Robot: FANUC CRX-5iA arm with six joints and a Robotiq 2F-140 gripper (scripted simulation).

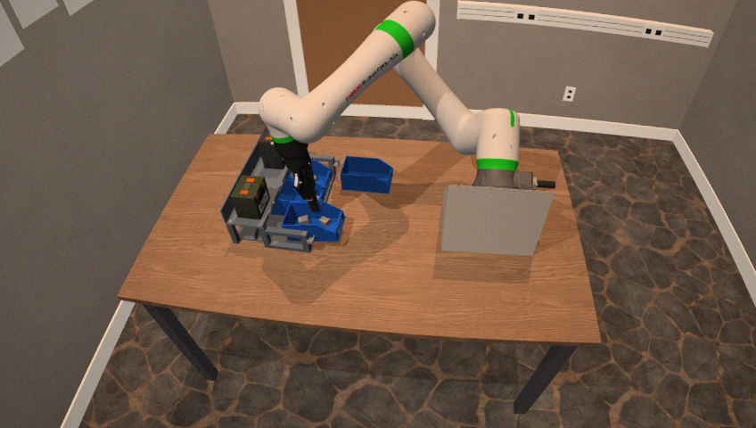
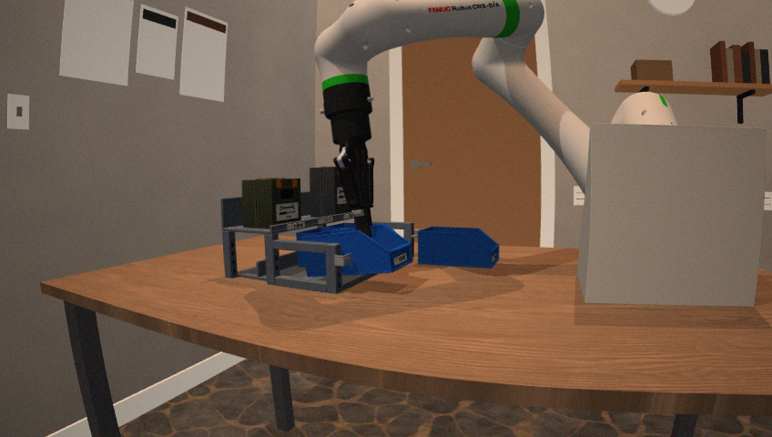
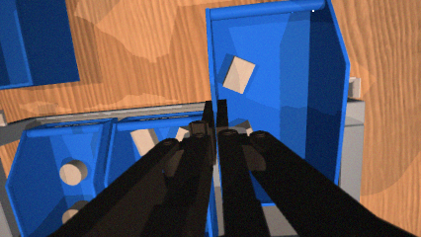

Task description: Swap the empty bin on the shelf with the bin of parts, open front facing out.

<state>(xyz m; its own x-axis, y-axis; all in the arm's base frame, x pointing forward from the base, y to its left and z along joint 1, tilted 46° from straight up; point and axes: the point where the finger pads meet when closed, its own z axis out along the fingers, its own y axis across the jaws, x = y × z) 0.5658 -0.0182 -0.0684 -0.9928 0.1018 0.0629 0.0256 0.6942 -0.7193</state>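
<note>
Right now the tan part is 60 mm below my hand, 40 mm behind it and 20 mm to the left of it. The rest, counted from my hand: black box: 190 mm to the right, 180 mm ahead, 60 mm above; grey shelf: 120 mm ahead, 70 mm to the right, 40 mm below.
</note>
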